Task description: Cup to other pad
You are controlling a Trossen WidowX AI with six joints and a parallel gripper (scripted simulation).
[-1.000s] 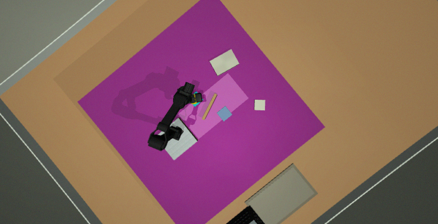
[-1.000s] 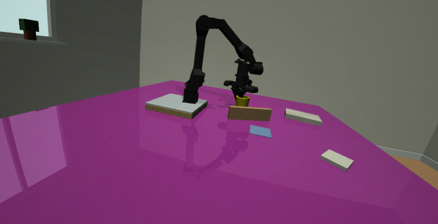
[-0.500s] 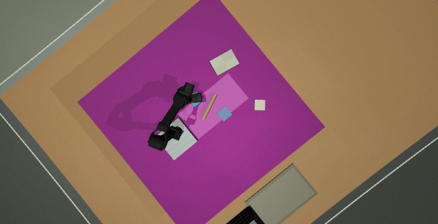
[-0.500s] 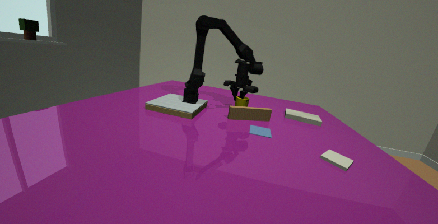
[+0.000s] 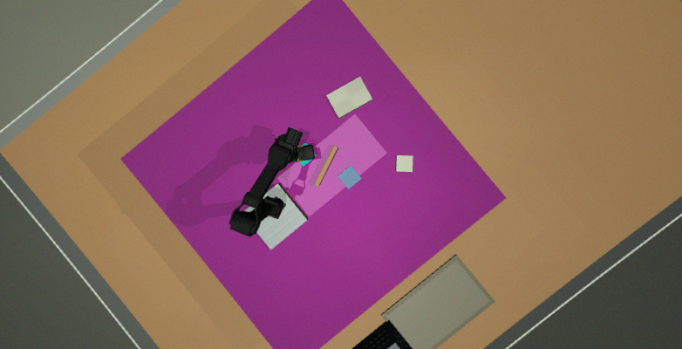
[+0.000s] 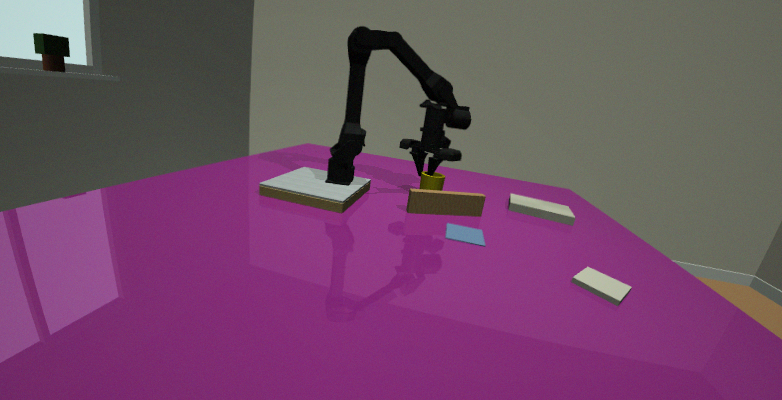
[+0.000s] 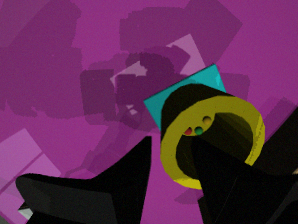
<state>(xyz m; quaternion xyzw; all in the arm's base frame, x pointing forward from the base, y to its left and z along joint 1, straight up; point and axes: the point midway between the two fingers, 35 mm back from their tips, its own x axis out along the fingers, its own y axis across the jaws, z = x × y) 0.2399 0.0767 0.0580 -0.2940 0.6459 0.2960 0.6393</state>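
My gripper tip is now 20 mm short of the yellow cup, 10 mm to the left of it and 20 mm above it. Also, from my gripper tip: light-blue pad (80 mm ahead, 250 mm to the right, 60 mm below); then cyan pad (20 mm ahead, 20 mm to the right, 60 mm below); then wooden plank (50 mm ahead, 140 mm to the right, 40 mm below).
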